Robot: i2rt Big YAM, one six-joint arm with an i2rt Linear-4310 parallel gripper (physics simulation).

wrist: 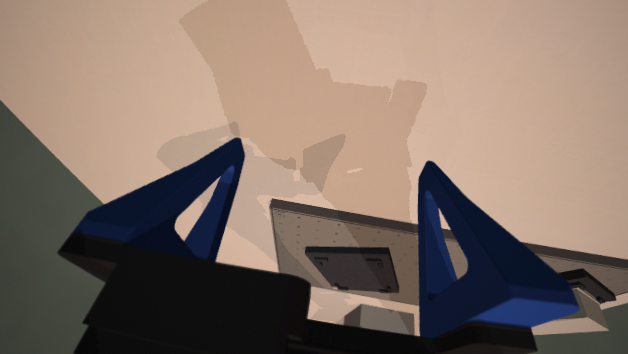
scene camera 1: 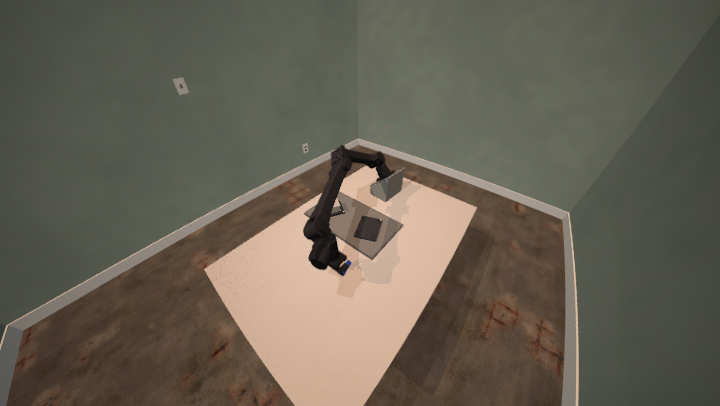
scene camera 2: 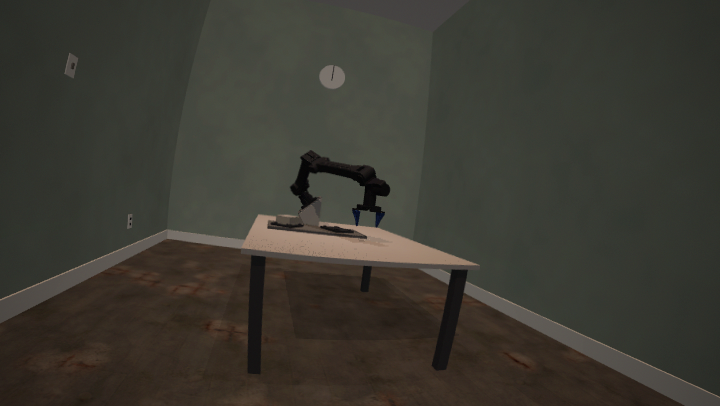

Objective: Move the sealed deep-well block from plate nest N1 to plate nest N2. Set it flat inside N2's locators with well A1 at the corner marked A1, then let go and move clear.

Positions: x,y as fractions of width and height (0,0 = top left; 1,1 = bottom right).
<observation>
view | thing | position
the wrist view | my gripper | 0.53,0.44
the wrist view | pale grey block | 0.94,0.90
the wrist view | dark nest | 0.55,0.76
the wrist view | grey perforated baseplate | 0.47,0.66
</observation>
